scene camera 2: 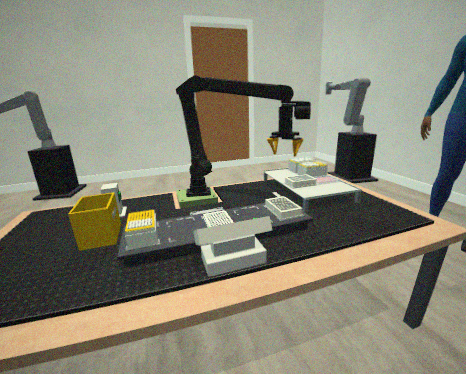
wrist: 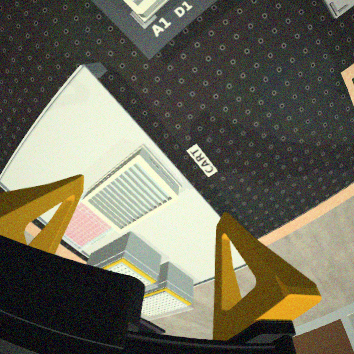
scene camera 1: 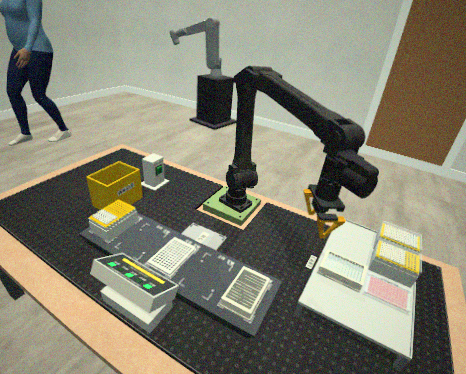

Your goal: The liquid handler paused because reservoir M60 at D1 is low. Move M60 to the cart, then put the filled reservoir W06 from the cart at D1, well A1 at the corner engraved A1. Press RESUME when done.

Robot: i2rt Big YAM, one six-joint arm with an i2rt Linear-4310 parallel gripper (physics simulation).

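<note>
Reservoir M60, a pale ribbed tray, sits at D1 on the dark deck; its edge shows at the top of the wrist view by the engraved A1. Filled reservoir W06 lies flat on the white cart. Labels on both are unreadable. My gripper is open and empty, above the cart's arm-side edge, apart from W06. The control panel has several green buttons; their lettering is too small to read.
A pink plate and two yellow-topped tip boxes stand beside W06. The deck also holds a white well plate and a tip box. A yellow waste bin stands behind. A person is at the side.
</note>
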